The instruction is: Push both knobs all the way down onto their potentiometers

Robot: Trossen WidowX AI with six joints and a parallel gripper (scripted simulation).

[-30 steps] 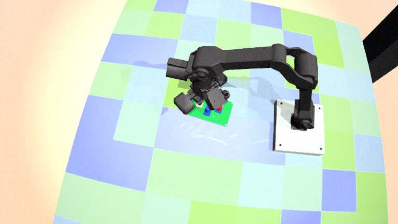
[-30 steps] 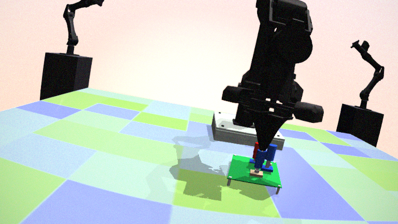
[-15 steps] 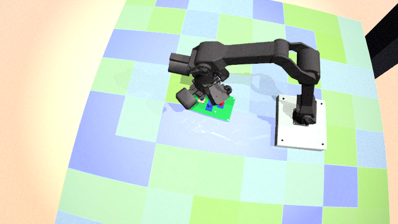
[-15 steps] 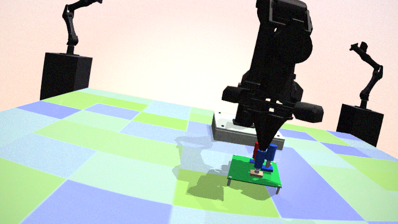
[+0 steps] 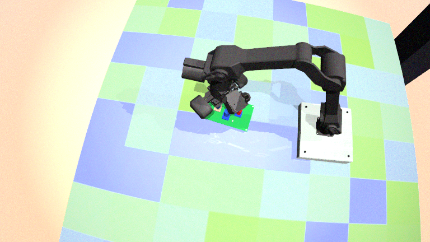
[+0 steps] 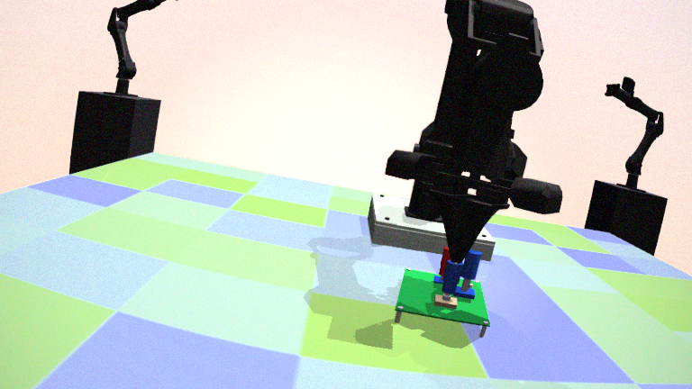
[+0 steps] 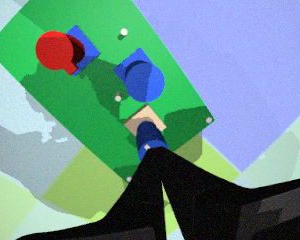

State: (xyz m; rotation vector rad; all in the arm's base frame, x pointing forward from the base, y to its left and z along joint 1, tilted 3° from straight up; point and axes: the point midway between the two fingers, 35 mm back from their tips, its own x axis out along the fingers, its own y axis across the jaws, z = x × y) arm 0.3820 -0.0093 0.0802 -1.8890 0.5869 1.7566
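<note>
The red knob lies 70 mm behind my gripper tip, 10 mm to the left of it and 20 mm below it.
</note>
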